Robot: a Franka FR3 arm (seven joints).
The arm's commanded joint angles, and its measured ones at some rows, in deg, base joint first. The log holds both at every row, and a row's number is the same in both.
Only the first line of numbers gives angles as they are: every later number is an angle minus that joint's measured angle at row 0.
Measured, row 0:
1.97 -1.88 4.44 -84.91 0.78 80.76 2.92
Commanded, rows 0 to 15:
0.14 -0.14 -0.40 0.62 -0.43 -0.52 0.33
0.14 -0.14 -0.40 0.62 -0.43 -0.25 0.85
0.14 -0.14 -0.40 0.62 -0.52 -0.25 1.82
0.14 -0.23 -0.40 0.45 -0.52 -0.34 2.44
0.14 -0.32 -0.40 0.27 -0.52 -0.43 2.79
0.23 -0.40 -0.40 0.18 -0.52 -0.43 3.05
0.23 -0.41 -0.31 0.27 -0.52 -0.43 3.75
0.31 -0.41 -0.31 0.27 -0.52 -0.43 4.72
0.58 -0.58 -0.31 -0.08 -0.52 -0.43 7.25
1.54 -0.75 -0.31 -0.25 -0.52 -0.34 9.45
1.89 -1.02 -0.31 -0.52 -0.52 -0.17 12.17
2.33 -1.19 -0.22 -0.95 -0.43 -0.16 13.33
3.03 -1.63 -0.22 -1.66 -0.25 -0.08 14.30
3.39 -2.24 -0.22 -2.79 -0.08 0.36 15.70
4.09 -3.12 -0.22 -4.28 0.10 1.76 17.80
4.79 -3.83 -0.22 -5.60 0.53 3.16 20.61
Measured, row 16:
3.28 -0.51 -0.22 -0.67 -0.01 0.12 14.44
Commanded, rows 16 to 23:
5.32 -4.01 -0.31 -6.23 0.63 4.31 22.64
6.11 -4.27 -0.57 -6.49 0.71 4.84 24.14
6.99 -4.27 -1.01 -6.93 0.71 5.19 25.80
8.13 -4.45 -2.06 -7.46 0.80 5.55 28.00
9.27 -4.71 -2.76 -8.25 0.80 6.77 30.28
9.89 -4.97 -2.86 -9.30 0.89 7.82 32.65
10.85 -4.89 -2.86 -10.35 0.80 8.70 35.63
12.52 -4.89 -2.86 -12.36 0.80 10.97 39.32
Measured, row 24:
9.43 -2.94 -2.06 -6.53 0.06 6.04 31.65
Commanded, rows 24 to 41:
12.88 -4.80 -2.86 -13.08 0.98 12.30 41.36
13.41 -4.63 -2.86 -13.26 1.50 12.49 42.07
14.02 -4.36 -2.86 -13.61 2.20 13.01 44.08
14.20 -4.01 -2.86 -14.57 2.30 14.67 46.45
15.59 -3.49 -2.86 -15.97 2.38 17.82 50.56
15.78 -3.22 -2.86 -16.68 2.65 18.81 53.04
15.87 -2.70 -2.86 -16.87 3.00 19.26 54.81
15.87 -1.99 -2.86 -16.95 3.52 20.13 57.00
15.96 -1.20 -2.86 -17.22 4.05 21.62 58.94
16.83 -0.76 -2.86 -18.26 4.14 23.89 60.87
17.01 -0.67 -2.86 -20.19 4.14 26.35 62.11
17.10 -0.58 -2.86 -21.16 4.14 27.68 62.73
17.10 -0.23 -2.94 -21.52 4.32 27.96 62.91
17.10 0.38 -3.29 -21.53 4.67 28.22 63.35
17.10 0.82 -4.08 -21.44 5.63 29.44 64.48
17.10 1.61 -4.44 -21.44 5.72 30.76 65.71
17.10 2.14 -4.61 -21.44 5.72 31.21 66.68
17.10 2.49 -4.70 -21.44 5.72 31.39 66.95
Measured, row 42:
16.64 1.66 -3.48 -20.66 3.72 28.89 64.38
